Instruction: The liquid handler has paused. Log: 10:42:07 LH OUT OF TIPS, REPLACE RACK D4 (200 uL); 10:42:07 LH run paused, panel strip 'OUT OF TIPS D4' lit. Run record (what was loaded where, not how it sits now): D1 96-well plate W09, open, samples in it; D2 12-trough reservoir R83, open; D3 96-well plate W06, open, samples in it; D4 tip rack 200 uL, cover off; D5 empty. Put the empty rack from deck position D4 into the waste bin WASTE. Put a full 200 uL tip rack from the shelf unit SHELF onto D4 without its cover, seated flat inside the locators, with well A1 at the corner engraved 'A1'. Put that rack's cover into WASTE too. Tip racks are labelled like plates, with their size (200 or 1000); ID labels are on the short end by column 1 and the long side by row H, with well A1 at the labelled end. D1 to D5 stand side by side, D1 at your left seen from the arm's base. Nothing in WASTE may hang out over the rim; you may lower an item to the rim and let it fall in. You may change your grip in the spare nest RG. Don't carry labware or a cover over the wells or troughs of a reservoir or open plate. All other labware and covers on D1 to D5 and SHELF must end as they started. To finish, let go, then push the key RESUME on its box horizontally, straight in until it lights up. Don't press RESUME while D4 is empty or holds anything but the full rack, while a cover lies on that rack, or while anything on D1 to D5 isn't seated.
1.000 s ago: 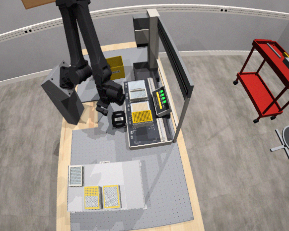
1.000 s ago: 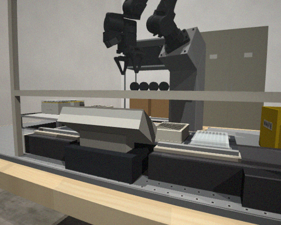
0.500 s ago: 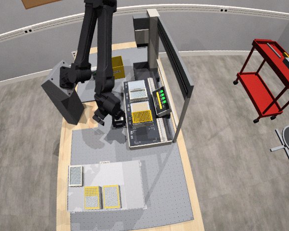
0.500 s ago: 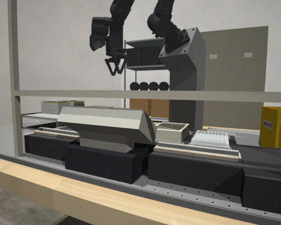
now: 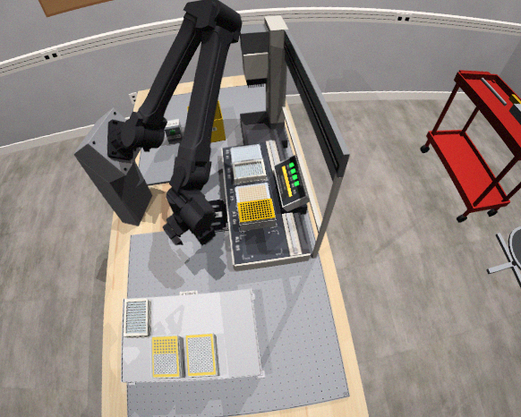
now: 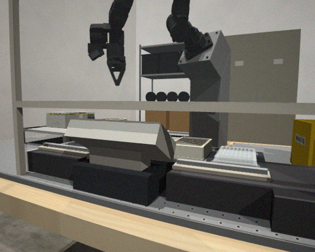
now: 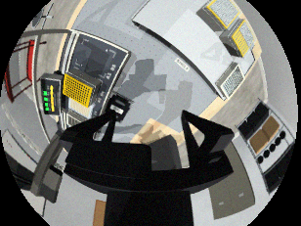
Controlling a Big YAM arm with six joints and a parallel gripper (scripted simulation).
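Right now my hand is 190 mm past the clear cover, 280 mm to the left of it and 130 mm above it. From my hand the other things lie so: black spare nest 130 mm ahead, 160 mm to the left, 250 mm below; shelf unit 200 mm behind, 190 mm to the right, 200 mm below; tan plate 290 mm ahead, 120 mm to the left, 200 mm below.
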